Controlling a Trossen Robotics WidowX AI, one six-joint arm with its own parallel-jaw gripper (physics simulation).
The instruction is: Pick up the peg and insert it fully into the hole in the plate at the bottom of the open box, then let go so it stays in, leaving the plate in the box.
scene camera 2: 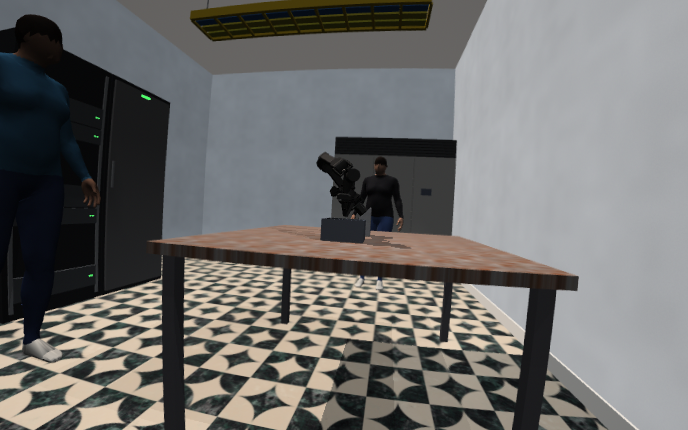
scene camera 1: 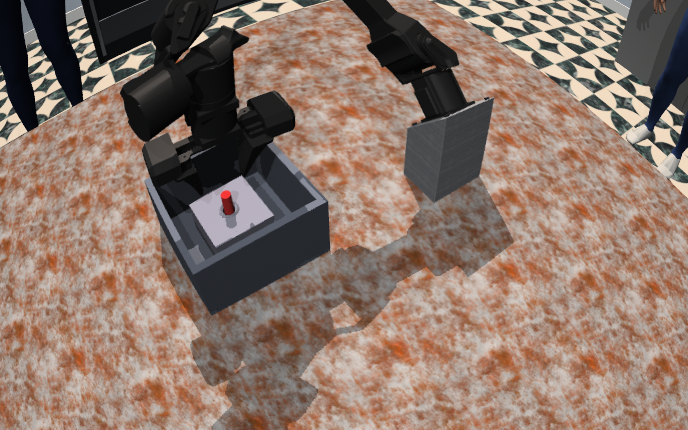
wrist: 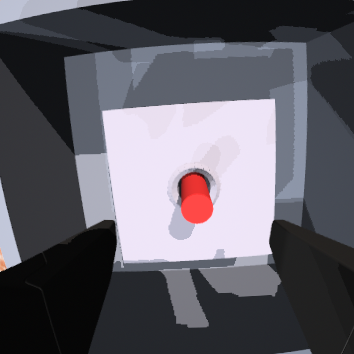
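Where they show: gripper, between the fingertips: (scene camera 2: pixel 345 216) (scene camera 1: pixel 221 184) (wrist: pixel 194 231); arm's base, origin of its link: (scene camera 2: pixel 364 213) (scene camera 1: pixel 449 112).
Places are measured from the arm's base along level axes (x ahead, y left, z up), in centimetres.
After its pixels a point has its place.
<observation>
The red peg (scene camera 1: pixel 227 203) {x 30.6, y -10.1, z -4.9 cm} (wrist: pixel 196 200) {x 30.2, y -11.1, z -3.9 cm} stands roughly upright in the hole of the pale plate (scene camera 1: pixel 251 207) {x 27.7, y -9.0, z -6.9 cm} (wrist: pixel 145 140) {x 32.4, y -13.7, z -6.9 cm}, with its upper part showing above the plate. How deep its lower end sits is hidden. The plate lies flat on the bottom of the open dark grey box (scene camera 1: pixel 263 258) {x 31.3, y -1.3, z -6.9 cm} (scene camera 2: pixel 342 230) {x 39.7, y -11.5, z -7.7 cm}. My gripper (scene camera 1: pixel 223 180) {x 30.5, y -10.7, z -1.8 cm} (wrist: pixel 194 231) {x 30.5, y -10.7, z -1.8 cm} is open and empty over the box, its fingers wide apart on either side and clear of the peg. In scene camera 2 the box wall hides the peg and plate.
The box walls rise around the plate and my fingers. A grey block-shaped piece (scene camera 1: pixel 446 152) {x 4.2, y 3.3, z -3.0 cm} on a black arm-like part (scene camera 1: pixel 438 93) {x 1.8, y -0.9, z 3.8 cm} is to the right of the box. The box stands on the mottled orange table (scene camera 1: pixel 456 344) {x 19.8, y 21.6, z -12.7 cm} (scene camera 2: pixel 431 253) {x 61.5, y 21.8, z -12.7 cm}. People stand beyond the table.
</observation>
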